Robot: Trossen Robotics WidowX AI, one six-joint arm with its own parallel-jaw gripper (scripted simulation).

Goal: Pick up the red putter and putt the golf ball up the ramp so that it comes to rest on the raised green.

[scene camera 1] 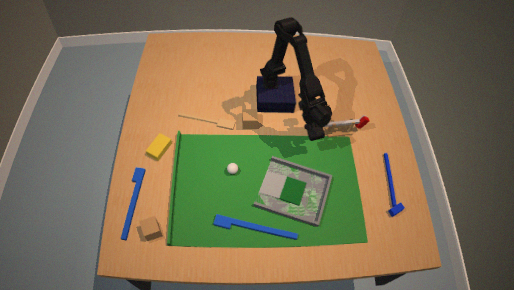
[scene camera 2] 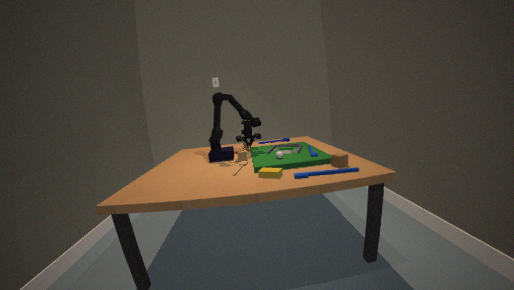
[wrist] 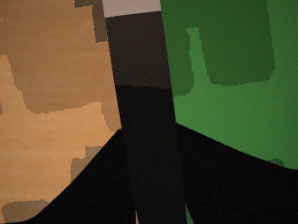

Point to a green mat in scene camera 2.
259, 155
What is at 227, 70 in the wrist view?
A green mat.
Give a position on a green mat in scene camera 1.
At 204, 188
